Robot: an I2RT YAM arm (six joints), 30 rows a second.
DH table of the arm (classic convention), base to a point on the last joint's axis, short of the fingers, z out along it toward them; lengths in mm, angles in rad. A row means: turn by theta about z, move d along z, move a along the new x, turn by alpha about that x. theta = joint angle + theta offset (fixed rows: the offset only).
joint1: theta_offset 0, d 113.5, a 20, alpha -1.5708
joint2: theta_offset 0, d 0, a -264, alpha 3.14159
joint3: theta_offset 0.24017, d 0, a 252.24, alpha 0
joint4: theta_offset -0.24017, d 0, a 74, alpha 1.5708
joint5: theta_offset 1.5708, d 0, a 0, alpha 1.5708
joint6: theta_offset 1.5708, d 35.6, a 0, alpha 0
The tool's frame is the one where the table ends.
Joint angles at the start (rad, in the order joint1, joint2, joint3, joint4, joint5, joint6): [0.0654 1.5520 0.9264 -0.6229 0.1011 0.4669]
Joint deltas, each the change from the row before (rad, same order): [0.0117 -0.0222 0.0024 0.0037 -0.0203 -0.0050]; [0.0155 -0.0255 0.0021 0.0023 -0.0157 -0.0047]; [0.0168 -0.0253 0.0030 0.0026 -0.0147 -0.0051]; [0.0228 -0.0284 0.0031 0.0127 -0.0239 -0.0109]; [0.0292 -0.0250 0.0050 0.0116 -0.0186 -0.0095]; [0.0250 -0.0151 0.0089 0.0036 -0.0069 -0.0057]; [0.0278 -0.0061 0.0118 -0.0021 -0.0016 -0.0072]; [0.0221 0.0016 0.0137 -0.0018 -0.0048 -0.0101]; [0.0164 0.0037 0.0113 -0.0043 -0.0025 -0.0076]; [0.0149 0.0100 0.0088 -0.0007 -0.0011 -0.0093]
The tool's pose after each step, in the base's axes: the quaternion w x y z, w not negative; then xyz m. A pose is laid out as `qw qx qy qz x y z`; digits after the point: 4 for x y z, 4 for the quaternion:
0.1786 0.1950 0.9644 0.0081 0.2822 0.0189 0.1854
0.1906 0.1840 0.9641 0.0205 0.2805 0.0237 0.1927
0.2030 0.1719 0.9634 0.0329 0.2787 0.0288 0.2002
0.2202 0.1529 0.9620 0.0515 0.2771 0.0359 0.2091
0.2364 0.1316 0.9603 0.0682 0.2753 0.0445 0.2176
0.2475 0.1156 0.9588 0.0777 0.2741 0.0517 0.2244
0.2537 0.0983 0.9587 0.0834 0.2734 0.0595 0.2294
0.2571 0.0821 0.9588 0.0887 0.2739 0.0662 0.2330
0.2579 0.0702 0.9593 0.0914 0.2743 0.0711 0.2353
0.2566 0.0585 0.9603 0.0924 0.2755 0.0759 0.2353

